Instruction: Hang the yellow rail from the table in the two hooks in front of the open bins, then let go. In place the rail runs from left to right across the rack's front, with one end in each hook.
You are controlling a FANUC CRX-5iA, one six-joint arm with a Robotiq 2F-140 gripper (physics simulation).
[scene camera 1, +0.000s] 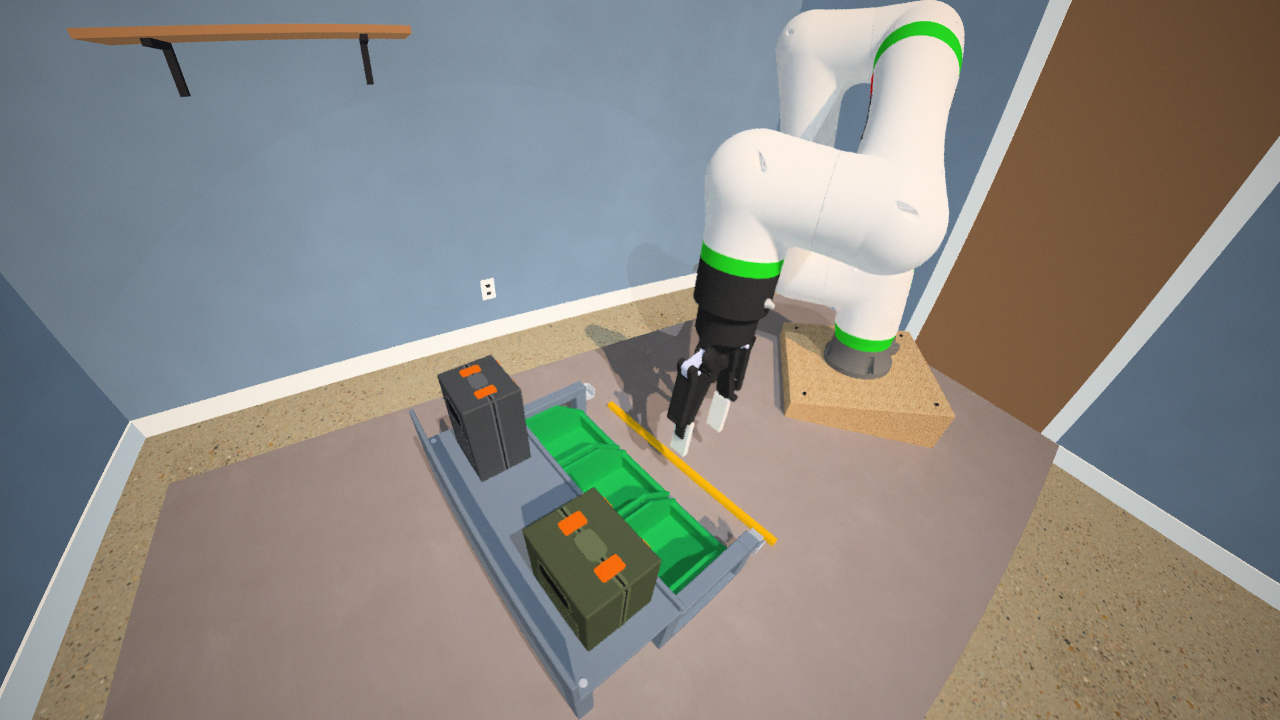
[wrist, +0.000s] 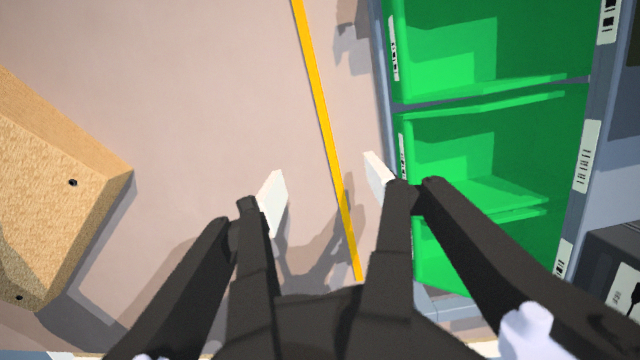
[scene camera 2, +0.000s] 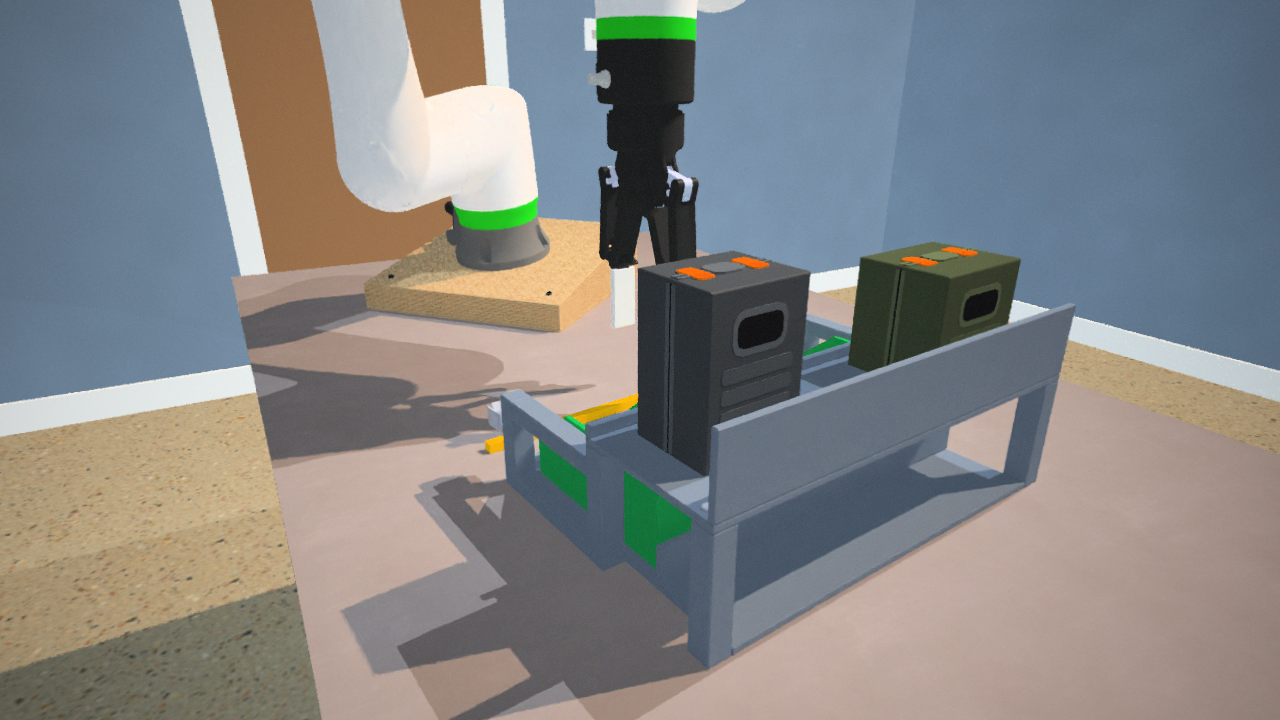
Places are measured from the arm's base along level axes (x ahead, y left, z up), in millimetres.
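Where they show: gripper, fingertip midpoint: (scene camera 1: 696,437) (wrist: 324,175); arm's base, link origin: (scene camera 1: 856,359) (scene camera 2: 504,252).
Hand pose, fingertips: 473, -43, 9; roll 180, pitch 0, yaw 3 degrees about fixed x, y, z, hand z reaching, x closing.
Things, the pixels of their top centre, and the offset from my fingertips, as dx, dy, dz. "*": a spot on its surface instead.
- yellow rail, top centre: (scene camera 2: 644,393) (wrist: 333,162) (scene camera 1: 682,463) +11, -8, -63
- rack, surface spot: (scene camera 2: 895,420) * +346, -31, +49
- hook, surface spot: (scene camera 1: 756,539) * +68, +173, +12
- dark grey case, top centre: (scene camera 2: 723,266) (scene camera 1: 477,380) +272, -122, +150
- olive case, top centre: (scene camera 2: 940,255) (scene camera 1: 590,544) +264, +109, +126
The yellow rail (scene camera 1: 707,486) (scene camera 2: 494,444) (wrist: 327,135) lies on the table in front of the rack (scene camera 1: 532,488) (scene camera 2: 895,420), slightly askew to it. One end shows close beside the hook (scene camera 1: 756,539) near the olive case's side; the other hook (scene camera 1: 588,391) (scene camera 2: 494,413) is at the far corner in scene camera 1. The open green bins (scene camera 1: 572,434) (wrist: 450,150) face the rail. My gripper (scene camera 1: 700,426) (wrist: 324,175) points down, partly open and empty, above the rail. In the wrist view the rail runs between its white fingertips, off-centre toward the bins. In scene camera 2 the dark case hides one fingertip.
A dark grey case (scene camera 1: 487,420) (scene camera 2: 716,358) and an olive case (scene camera 1: 590,564) (scene camera 2: 930,304) stand on the rack behind the bins. The arm's wooden base block (scene camera 1: 805,407) (scene camera 2: 483,300) (wrist: 60,190) is on the rail's other side. A wall shelf (scene camera 1: 241,33) hangs at the back.
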